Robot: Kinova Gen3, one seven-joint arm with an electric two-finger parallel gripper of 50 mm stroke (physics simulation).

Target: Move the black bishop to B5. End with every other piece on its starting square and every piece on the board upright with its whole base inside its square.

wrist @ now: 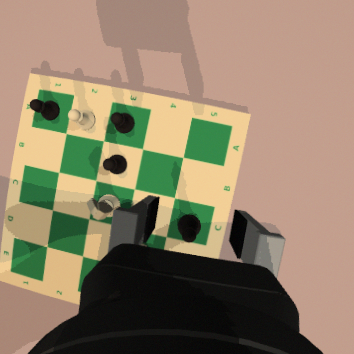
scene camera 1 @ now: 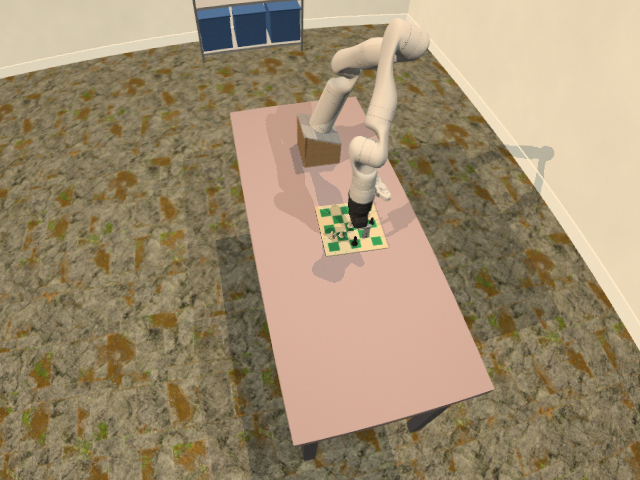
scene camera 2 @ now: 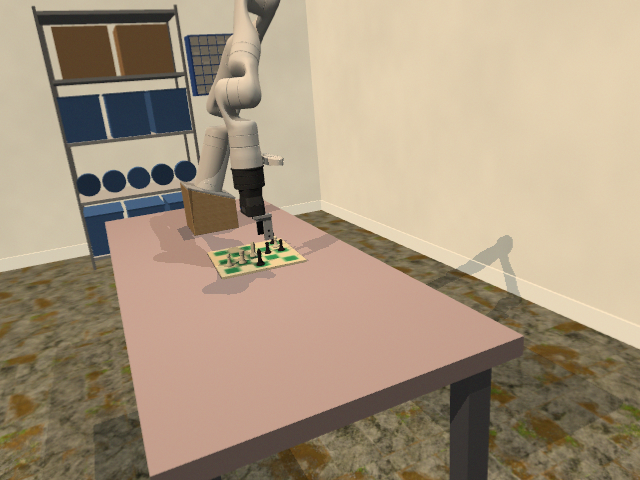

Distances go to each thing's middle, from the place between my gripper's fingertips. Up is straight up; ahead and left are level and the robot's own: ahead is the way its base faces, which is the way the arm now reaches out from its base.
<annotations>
The chessboard (scene camera 1: pixel 330 218) lies 70 mm below my hand, 70 mm behind it and 20 mm to the right of it.
</annotations>
